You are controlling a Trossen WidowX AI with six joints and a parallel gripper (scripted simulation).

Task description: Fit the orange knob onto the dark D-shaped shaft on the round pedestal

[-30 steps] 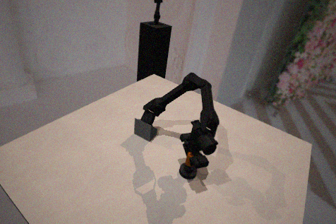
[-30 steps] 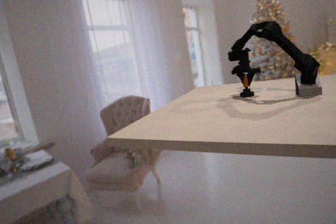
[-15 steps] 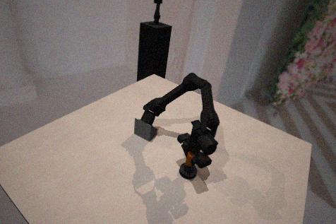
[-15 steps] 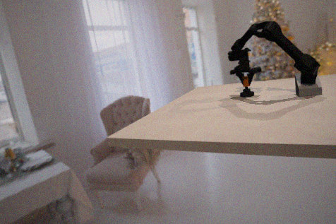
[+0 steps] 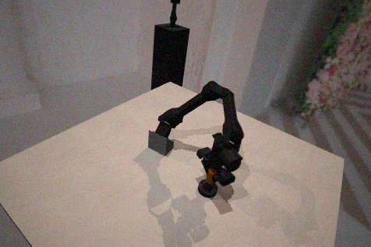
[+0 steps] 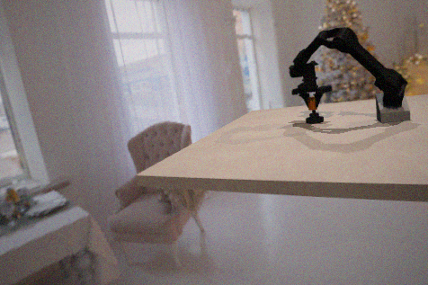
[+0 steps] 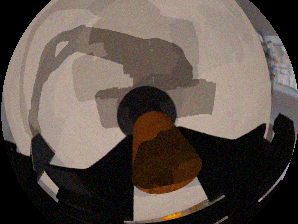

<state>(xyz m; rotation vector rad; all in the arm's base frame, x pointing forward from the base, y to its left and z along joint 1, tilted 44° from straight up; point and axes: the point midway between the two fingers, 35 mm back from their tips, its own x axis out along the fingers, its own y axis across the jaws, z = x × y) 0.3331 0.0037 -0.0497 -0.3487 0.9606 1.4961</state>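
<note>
Now: the orange knob 20 mm above my gripper tip. Also, from my gripper tip: dark round pedestal 40 mm below.
</note>
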